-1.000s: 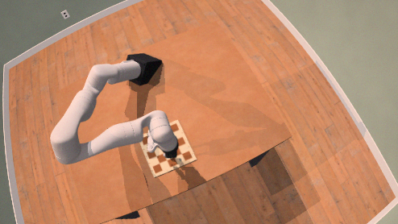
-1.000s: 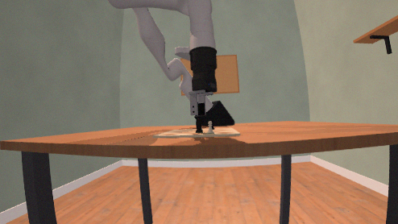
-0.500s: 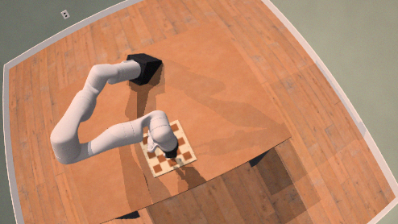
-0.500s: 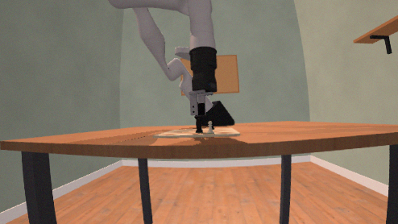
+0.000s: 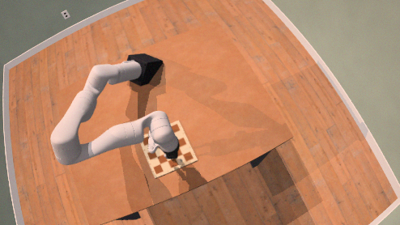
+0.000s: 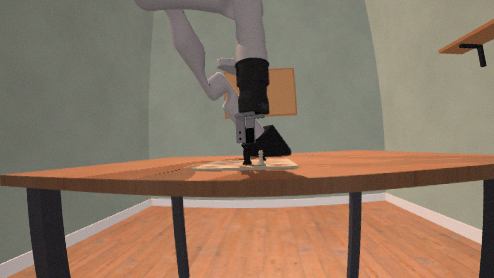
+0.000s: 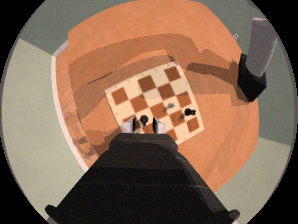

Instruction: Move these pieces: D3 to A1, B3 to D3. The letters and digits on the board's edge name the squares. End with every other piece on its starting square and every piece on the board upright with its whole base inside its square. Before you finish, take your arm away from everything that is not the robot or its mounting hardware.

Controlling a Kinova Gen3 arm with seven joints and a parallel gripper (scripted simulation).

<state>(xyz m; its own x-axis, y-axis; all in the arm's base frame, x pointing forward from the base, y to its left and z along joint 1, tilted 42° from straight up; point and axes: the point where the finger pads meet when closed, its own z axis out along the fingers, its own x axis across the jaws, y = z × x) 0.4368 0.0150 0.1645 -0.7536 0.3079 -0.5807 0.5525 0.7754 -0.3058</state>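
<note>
My hand is 4 cm past the chessboard, 1 cm to the right of it and 7 cm above it.
</note>
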